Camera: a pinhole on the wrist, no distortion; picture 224 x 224 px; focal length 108.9 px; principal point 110.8 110.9 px. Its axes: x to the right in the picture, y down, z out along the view. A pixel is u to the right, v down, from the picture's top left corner.
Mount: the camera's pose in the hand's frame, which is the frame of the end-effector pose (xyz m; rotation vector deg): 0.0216 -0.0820 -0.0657 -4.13 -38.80 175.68
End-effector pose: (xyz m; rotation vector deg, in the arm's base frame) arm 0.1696 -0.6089 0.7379 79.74 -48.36 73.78
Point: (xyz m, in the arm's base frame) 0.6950 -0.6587 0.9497
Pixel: 28.4 172.0
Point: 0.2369 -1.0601 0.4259
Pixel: 199.2 45.0
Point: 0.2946 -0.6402 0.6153
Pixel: 204.4 110.3
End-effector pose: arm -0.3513 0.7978 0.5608 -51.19 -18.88 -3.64
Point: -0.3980 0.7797 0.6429
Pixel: 150.1 61.0
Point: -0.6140 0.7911 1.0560
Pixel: 130.7 139.4
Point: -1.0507 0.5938 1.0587
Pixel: 206.3 172.9
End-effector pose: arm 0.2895 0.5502 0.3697 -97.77 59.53 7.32
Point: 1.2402 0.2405 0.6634
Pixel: outside the picture
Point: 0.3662 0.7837 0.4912
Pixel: 181.3 93.3
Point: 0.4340 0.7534 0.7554
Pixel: 216.6 203.3
